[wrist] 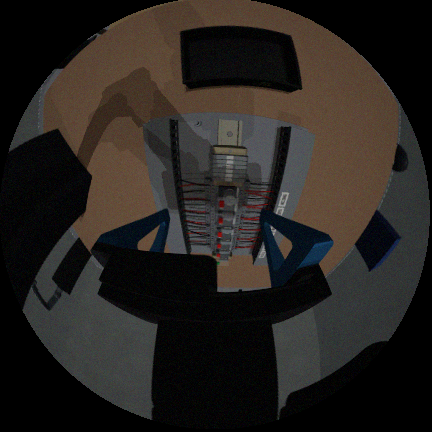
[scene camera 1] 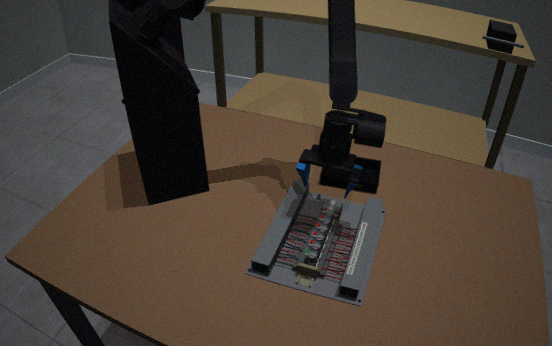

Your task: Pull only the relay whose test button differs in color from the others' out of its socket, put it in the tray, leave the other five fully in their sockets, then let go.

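Frame: origin at the arm's base, x ahead, y left, z up, level; metres.
Seen in the pictures: gripper, fingertip midpoint: (wrist: 214,213) (scene camera 1: 325,191); arm's base, origin of the base link: (scene camera 1: 137,34).
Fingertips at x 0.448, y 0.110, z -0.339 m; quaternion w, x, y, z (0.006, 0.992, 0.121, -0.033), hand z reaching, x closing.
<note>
Pixels of each thing's middle, then the offset from my fingertips to it.
- relay with the green test button, body centre: (wrist: 221,254) (scene camera 1: 310,258) dx +0.049, dy -0.147, dz -0.064 m
- black tray, body centre: (wrist: 240,53) (scene camera 1: 351,172) dx -0.022, dy +0.213, dz -0.094 m
- grey panel, body centre: (wrist: 225,203) (scene camera 1: 322,238) dx +0.026, dy -0.048, dz -0.106 m
The relay with the green test button (scene camera 1: 313,253) (wrist: 218,262) is at the near end of the relay row in the scene view, seated in its socket. In the wrist view it shows partly, low beside my gripper's dark body. The other relays (scene camera 1: 317,243) (wrist: 229,197) have red buttons and stand in line in their sockets. My gripper (scene camera 1: 326,192) (wrist: 214,213) is open and empty, its blue fingers wide apart above the panel's far end in the scene view. The black tray (scene camera 1: 377,181) (wrist: 240,82) lies beyond the panel, partly hidden behind my gripper in the scene view.
The grey panel (scene camera 1: 327,293) (wrist: 255,125) has raised wire ducts (scene camera 1: 280,232) (scene camera 1: 367,240) along both sides of the row, with red and black wires between. Terminal blocks (wrist: 229,166) stand at the row's tray end. A second table (scene camera 1: 400,25) holds a black box (scene camera 1: 501,34).
</note>
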